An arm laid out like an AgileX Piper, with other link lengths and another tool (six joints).
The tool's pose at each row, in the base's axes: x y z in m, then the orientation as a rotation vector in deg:
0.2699 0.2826 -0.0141 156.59 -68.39 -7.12
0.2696 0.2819 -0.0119 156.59 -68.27 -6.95
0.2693 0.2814 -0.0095 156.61 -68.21 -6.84
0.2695 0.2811 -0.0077 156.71 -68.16 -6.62
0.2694 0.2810 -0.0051 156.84 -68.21 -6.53
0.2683 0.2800 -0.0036 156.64 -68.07 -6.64
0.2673 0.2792 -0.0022 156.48 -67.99 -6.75
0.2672 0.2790 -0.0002 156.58 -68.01 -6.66
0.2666 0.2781 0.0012 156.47 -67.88 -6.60
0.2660 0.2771 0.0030 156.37 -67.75 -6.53
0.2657 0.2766 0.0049 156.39 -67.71 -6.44
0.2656 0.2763 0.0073 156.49 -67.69 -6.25
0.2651 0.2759 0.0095 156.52 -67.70 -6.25
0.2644 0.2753 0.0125 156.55 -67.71 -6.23
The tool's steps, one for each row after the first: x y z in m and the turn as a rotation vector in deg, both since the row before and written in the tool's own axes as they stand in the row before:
0.0003 0.0011 -0.0020 -0.01 0.13 -0.06
0.0001 0.0010 -0.0023 0.02 0.07 -0.04
0.0003 0.0004 -0.0018 0.12 0.12 -0.05
0.0000 0.0006 -0.0025 0.15 0.00 0.00
0.0000 0.0017 -0.0012 -0.25 0.02 -0.03
-0.0001 0.0015 -0.0012 -0.19 0.00 -0.01
0.0001 0.0006 -0.0019 0.11 0.02 -0.01
0.0002 0.0013 -0.0012 -0.13 0.10 -0.04
0.0003 0.0014 -0.0016 -0.12 0.10 -0.04
0.0002 0.0009 -0.0018 0.02 0.06 -0.02
0.0001 0.0007 -0.0023 0.12 0.09 -0.03
-0.0001 0.0010 -0.0021 0.03 -0.01 0.00
0.0000 0.0014 -0.0028 0.03 0.00 0.00

